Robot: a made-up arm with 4 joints.
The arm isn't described. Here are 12 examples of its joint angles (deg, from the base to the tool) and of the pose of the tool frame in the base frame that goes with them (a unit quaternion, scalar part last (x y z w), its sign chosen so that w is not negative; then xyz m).
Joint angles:
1: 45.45 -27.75 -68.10 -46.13
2: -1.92 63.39 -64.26 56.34
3: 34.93 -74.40 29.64 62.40
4: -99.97 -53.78 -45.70 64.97
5: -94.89 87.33 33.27 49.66
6: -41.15 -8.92 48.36 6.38
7: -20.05 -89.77 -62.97 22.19
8: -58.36 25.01 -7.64 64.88
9: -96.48 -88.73 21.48 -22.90
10: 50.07 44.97 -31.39 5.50
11: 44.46 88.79 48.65 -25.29
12: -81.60 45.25 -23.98 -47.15
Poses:
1: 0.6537 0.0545 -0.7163 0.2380 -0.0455 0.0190 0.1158
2: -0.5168 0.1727 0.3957 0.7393 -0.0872 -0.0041 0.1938
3: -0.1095 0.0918 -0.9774 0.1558 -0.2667 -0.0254 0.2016
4: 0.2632 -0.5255 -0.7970 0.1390 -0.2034 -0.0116 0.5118
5: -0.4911 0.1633 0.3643 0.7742 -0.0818 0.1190 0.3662
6: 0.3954 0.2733 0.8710 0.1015 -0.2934 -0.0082 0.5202
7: 0.3077 0.2124 -0.7743 0.5105 -0.1031 -0.0529 0.2400
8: -0.4028 0.3377 0.6172 0.5855 -0.1841 0.0258 0.3230
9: -0.7285 -0.4438 -0.3183 0.4135 -0.0363 0.0947 0.6623
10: -0.0221 -0.2273 0.8476 0.4790 -0.2418 0.2058 0.1756
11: 0.2930 -0.6594 0.5811 0.3763 -0.2540 0.1758 0.3479
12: 0.0736 -0.7764 -0.6221 0.0691 -0.2693 -0.0030 0.5892
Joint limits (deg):
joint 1: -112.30..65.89
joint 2: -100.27..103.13
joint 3: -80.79..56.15
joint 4: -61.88..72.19
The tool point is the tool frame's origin. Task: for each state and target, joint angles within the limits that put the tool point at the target. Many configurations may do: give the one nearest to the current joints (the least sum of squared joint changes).
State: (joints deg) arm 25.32 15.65 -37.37 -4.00
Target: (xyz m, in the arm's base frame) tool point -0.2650 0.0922 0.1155
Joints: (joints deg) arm 57.57 52.18 -50.86 -53.74
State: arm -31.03 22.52 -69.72 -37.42
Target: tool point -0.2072 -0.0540 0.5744
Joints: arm -81.71 30.16 -59.01 -7.30
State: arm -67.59 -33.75 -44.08 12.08
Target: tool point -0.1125 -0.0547 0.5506
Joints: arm -88.23 -39.47 -63.68 18.79
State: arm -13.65 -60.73 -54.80 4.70
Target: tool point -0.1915 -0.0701 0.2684
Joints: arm -24.86 -49.29 -42.38 43.69
